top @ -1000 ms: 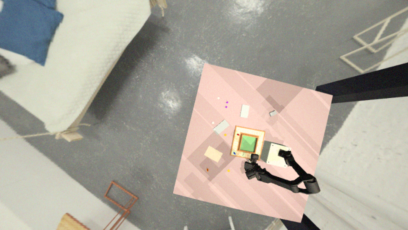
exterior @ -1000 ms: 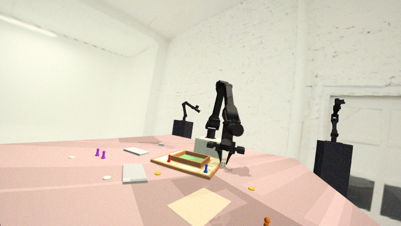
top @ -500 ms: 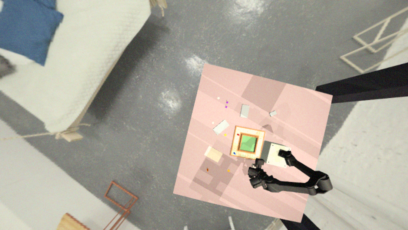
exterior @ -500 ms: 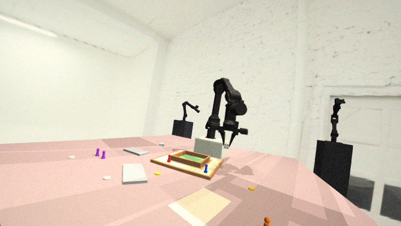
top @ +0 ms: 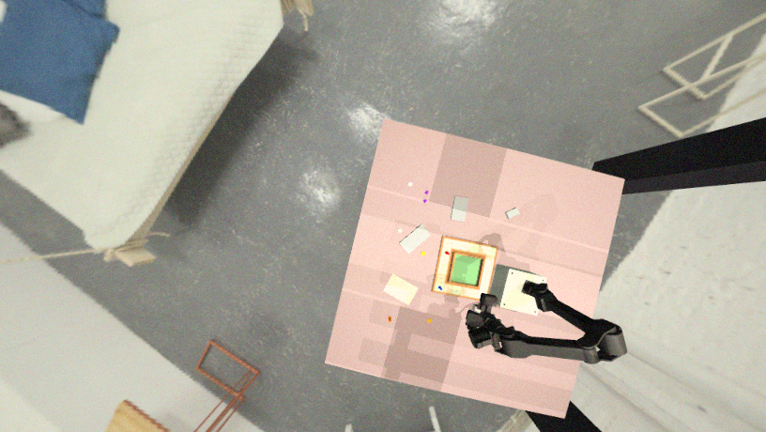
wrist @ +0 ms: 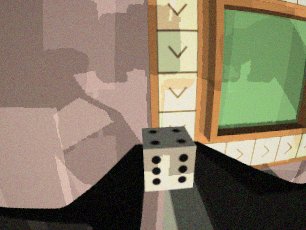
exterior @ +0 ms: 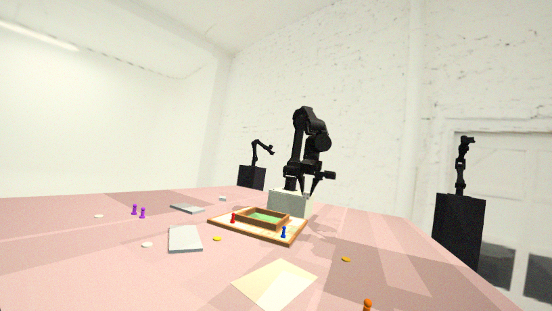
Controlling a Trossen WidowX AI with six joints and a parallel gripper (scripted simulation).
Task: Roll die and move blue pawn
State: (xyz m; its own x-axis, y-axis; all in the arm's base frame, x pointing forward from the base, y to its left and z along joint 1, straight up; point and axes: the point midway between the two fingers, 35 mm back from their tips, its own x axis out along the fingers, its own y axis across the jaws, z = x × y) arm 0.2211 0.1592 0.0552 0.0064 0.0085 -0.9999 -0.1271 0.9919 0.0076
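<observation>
Right now my gripper tip is 140 mm short of the blue pawn, 100 mm above it and 10 mm to the left of it. Round my gripper tip: white die (right at my gripper tip); then red pawn (190 mm to the right, 160 mm ahead, 100 mm below); then cream sheet (320 mm ahead, 130 mm below, 70 mm to the left).
</observation>
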